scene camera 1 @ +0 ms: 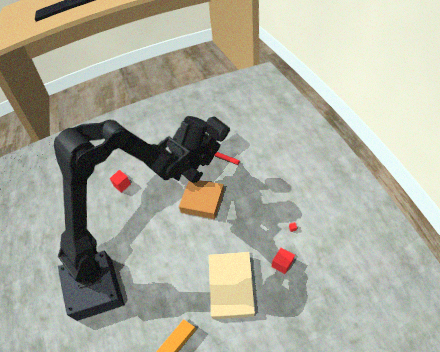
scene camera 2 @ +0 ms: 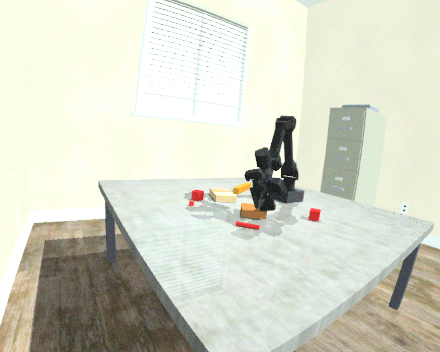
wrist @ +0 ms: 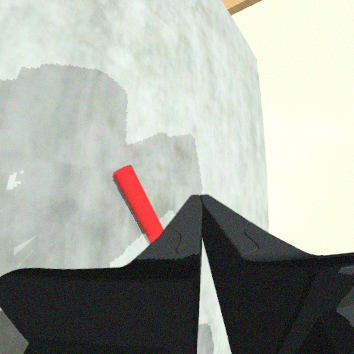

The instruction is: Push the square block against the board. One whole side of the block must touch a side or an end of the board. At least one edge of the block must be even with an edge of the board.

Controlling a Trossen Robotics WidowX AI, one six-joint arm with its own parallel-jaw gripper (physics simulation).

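Frame: origin at the arm's base, x ahead, y left, z up, level; centimetres.
Seen in the pictures: gripper, fingertip midpoint: (scene camera 1: 217, 144) (scene camera 2: 256, 208) (wrist: 198, 202); arm's base, origin of the base link: (scene camera 1: 87, 274) (scene camera 2: 288, 189).
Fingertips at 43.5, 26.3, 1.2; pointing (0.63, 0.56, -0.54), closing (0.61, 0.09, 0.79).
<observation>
Offsets run from my fingertips to a thing's top centre, as dx, dy, dz. "pt": to the spot under its first point. Level surfaces: height alone.
The orange square block @[-9.2, -12.3, -3.8] (scene camera 1: 201, 200) (scene camera 2: 251, 212) lies flat on the table near the middle, turned a little relative to the board. The pale yellow rectangular board @[-10.7, -38.8, -3.9] (scene camera 1: 230, 280) (scene camera 2: 223, 195) lies flat, apart from the block, nearer the bottom of the first scene view. Neither shows in the wrist view. My gripper (scene camera 1: 195, 176) (scene camera 2: 265, 206) (wrist: 198, 202) is shut and empty. It is pointed down beside the block's side facing away from the board. Whether its tips touch the block is hard to tell.
A red stick @[+2.2, -0.7, -5.4] (scene camera 1: 227, 158) (scene camera 2: 247, 225) (wrist: 138, 204) lies near the gripper. Red cubes @[-30.3, +2.3, -2.8] (scene camera 1: 120, 181) @[+3.1, -37.9, -2.8] (scene camera 1: 283, 260) stand left of the block and right of the board. A tiny red cube @[+9.9, -29.7, -5.2] (scene camera 1: 293, 227) and an orange bar @[pt -26.8, -47.5, -3.7] (scene camera 1: 176, 338) also lie on the table @[dz -6.8] (scene camera 1: 340, 240).
</observation>
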